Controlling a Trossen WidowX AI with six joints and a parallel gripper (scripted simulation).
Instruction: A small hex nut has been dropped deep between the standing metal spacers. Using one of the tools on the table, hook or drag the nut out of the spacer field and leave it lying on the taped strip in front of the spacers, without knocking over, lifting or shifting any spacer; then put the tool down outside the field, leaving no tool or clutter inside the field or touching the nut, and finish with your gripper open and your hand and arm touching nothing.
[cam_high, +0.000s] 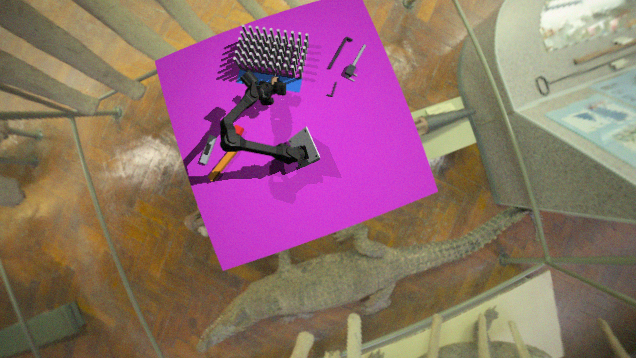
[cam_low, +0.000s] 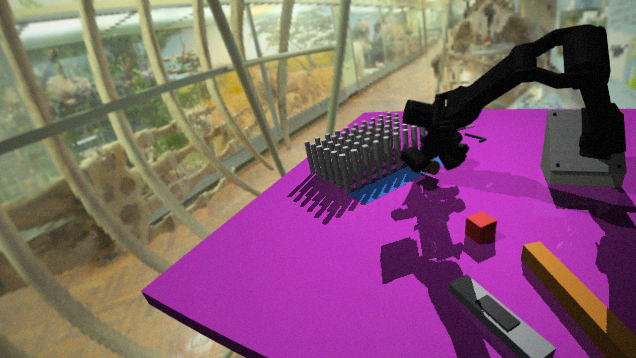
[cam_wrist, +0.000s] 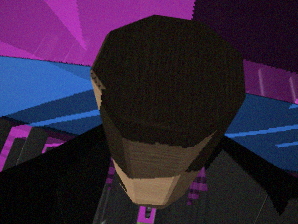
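The blue taped strip lies 40 mm ahead of my gripper tip, 20 mm to the left of it and 20 mm below it. The rest, counted from my gripper tip: red cube 180 mm behind, 250 mm to the left; then small hook 130 mm behind, 290 mm to the right, 20 mm below; then brown-handled tool 90 mm ahead, 50 mm to the right.
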